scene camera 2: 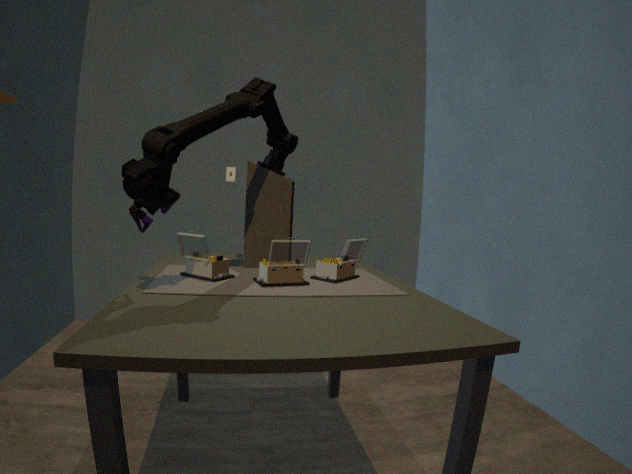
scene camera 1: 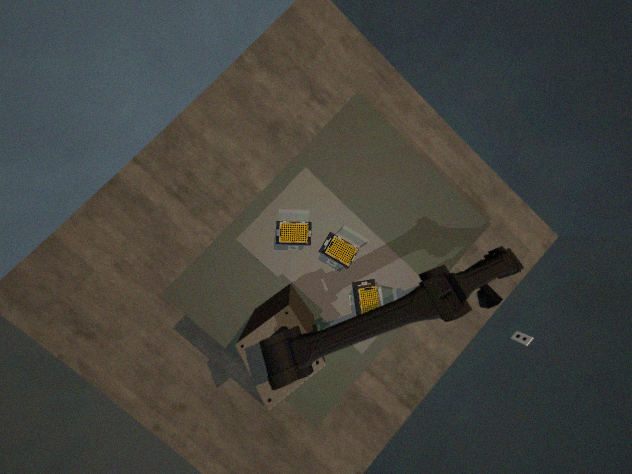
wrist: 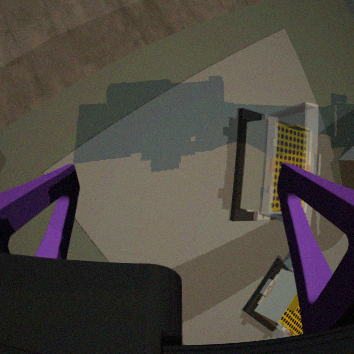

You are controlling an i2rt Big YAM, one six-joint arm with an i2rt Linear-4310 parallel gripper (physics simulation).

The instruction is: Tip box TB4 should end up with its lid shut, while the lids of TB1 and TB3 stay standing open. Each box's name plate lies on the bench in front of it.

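Seen in the pictures: gripper, fingertip midpoint: (scene camera 2: 152,221) (wrist: 177,174); arm's base, origin of the base link: (scene camera 2: 270,170) (scene camera 1: 286,352).
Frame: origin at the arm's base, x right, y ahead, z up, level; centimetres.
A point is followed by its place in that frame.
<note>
Three cream tip boxes with yellow racks stand on the pale mat (scene camera 1: 306,186) @[x -36.3, y 43.3, z -38.0 cm] (scene camera 2: 367,289) @[x -31.5, y 42.3, z -38.0 cm] (wrist: 150,215) @[x 23.6, y 47.6, z -37.9 cm]. The box nearest my gripper (scene camera 1: 368,298) (scene camera 2: 208,267) (wrist: 177,174) @[x 32.3, y 51.3, z -18.9 cm], the middle box (scene camera 1: 341,250) (scene camera 2: 281,274) @[x -4.8, y 39.4, z -34.4 cm] (wrist: 277,300) @[x 0.6, y 37.8, z -34.2 cm] and the far box (scene camera 1: 293,233) (scene camera 2: 334,270) @[x -22.7, y 31.5, z -34.1 cm] each have a clear lid standing open. The lids show in scene camera 2: the near lid (scene camera 2: 192,244) @[x 23.6, y 36.4, z -26.6 cm], middle lid (scene camera 2: 289,252) @[x -6.8, y 42.5, z -27.1 cm] and far lid (scene camera 2: 354,250) @[x -29.2, y 31.0, z -27.2 cm]. No name plate is readable, so I cannot tell which box is TB4. My gripper (scene camera 2: 153,219) @[x 32.3, y 51.3, z -18.9 cm] (wrist: 177,174) @[x 32.3, y 51.3, z -18.9 cm] is open and empty, high above the bench beside the nearest box.
The arm's forearm (scene camera 1: 377,313) @[x -0.5, y 25.3, z 21.7 cm] (scene camera 2: 204,122) @[x 17.7, y 58.5, z 7.4 cm] crosses over near the nearest box and partly hides it in scene camera 1. The brown pedestal (scene camera 1: 270,316) @[x -9.4, y 1.5, z -6.8 cm] (scene camera 2: 268,214) @[x -0.2, y 7.6, z -17.4 cm] stands behind the boxes. The green bench (scene camera 1: 357,132) @[x -39.4, y 78.1, z -38.2 cm] (scene camera 2: 306,326) @[x -8.8, y 77.8, z -38.2 cm] extends around the mat. Arm shadows fall on the mat.
</note>
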